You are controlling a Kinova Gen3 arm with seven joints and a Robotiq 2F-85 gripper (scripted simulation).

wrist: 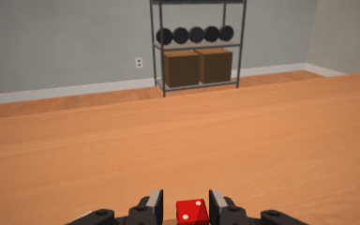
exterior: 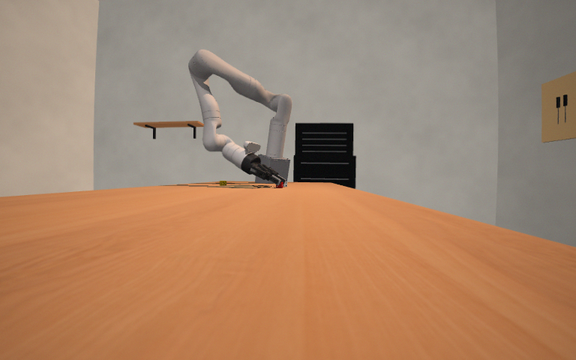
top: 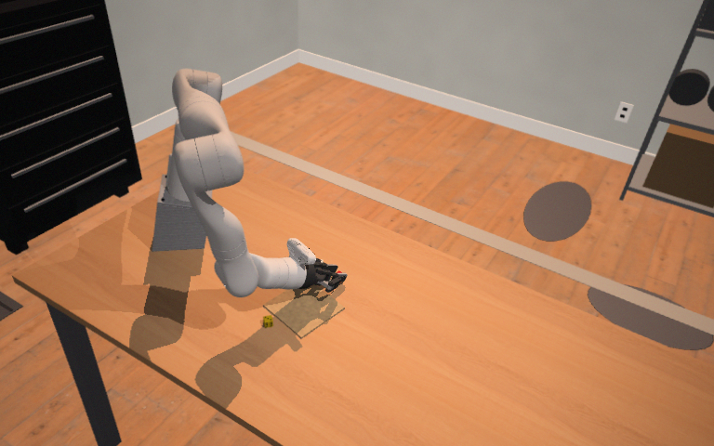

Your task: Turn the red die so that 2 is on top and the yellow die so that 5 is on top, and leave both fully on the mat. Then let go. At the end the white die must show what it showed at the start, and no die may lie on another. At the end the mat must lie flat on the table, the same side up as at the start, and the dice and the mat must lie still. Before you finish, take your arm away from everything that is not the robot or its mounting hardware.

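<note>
My gripper is now 2 cm above the red die, 1 cm to the right of it and 1 cm short of it. The rest, counted from my hand: white die: 6 cm behind, 2 cm below, 1 cm to the left; yellow die: 22 cm to the right, 2 cm below, 1 cm behind; tan mat: 12 cm to the right, 2 cm below, 1 cm ahead.
</note>
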